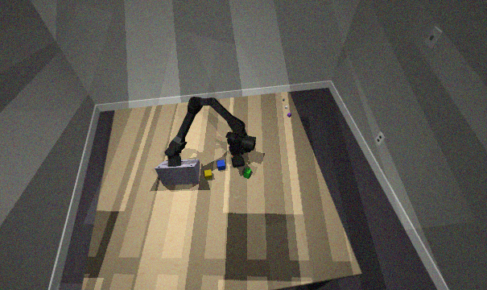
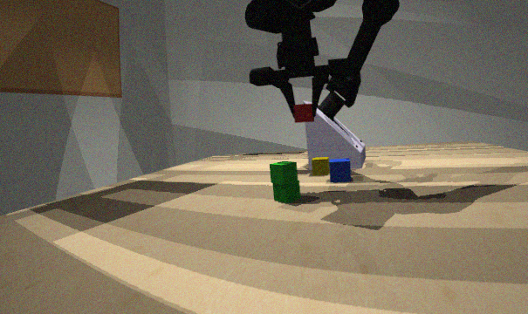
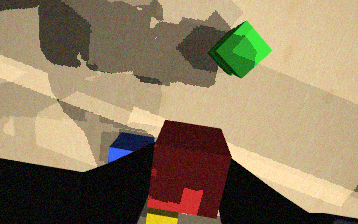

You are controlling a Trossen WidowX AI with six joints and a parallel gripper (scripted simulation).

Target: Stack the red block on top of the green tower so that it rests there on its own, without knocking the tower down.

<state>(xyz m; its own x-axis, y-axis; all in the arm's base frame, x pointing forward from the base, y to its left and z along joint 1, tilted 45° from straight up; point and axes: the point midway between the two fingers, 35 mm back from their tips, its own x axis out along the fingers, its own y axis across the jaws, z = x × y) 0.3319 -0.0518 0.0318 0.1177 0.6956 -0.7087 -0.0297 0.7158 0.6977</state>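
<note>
The green block lies 6 cm ahead of my gripper tip, 3 cm to the right of it and 9 cm below it. From my gripper tip the other things lie so: red block 1 cm above; then blue block 8 cm behind, 6 cm to the left, 12 cm below; then yellow block 17 cm behind, 1 cm to the left, 12 cm below.
</note>
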